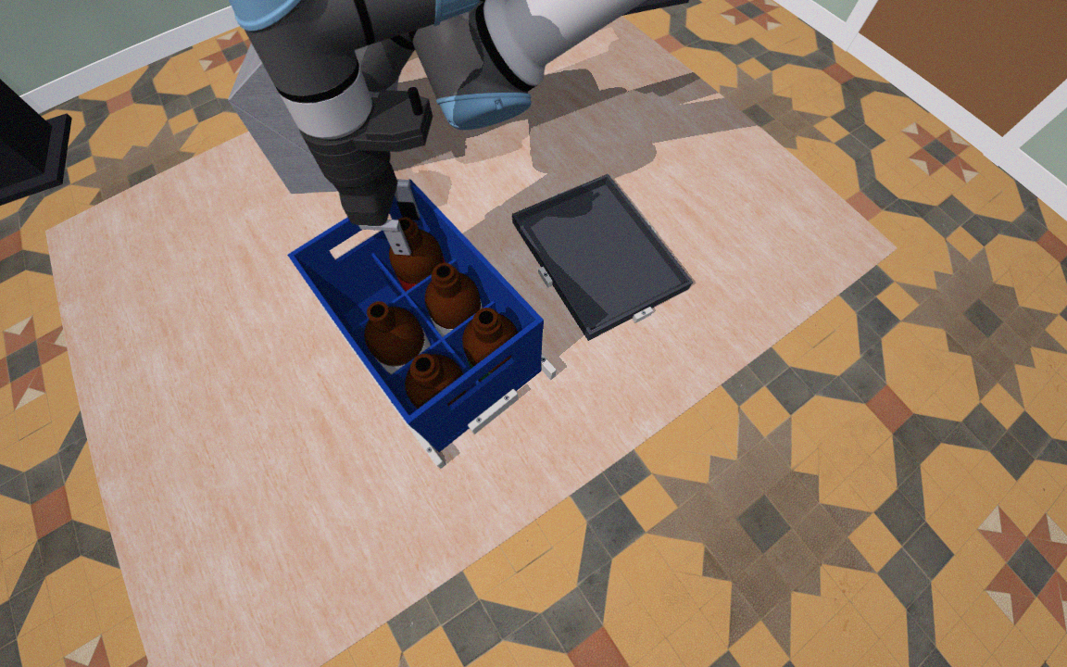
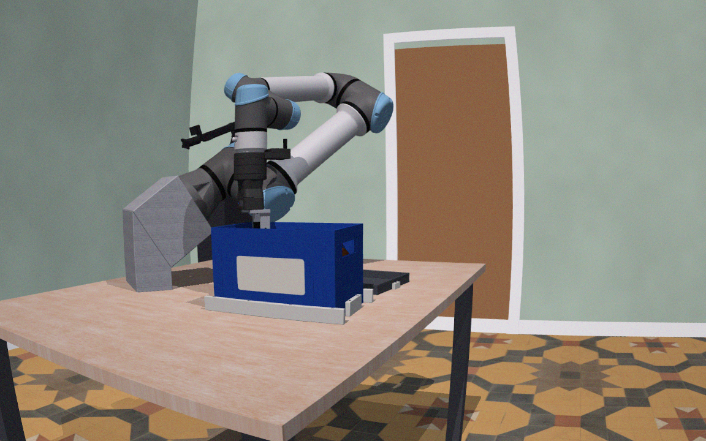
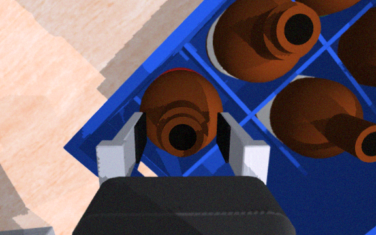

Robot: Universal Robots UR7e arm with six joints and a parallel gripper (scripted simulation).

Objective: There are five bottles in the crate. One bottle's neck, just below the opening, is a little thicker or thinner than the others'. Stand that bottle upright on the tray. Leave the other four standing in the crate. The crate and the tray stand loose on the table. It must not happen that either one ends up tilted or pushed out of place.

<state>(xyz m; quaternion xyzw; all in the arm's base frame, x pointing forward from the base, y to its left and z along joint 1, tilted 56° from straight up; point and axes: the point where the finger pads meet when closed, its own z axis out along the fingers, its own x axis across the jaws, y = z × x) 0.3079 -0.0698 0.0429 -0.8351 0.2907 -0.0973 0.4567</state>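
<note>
My hand is 70 mm above the glass bottle. From my hand the other things lie so: dark tray: 40 mm ahead, 280 mm to the left, 150 mm below; then blue crate: 100 mm ahead, 20 mm to the right, 80 mm below.
</note>
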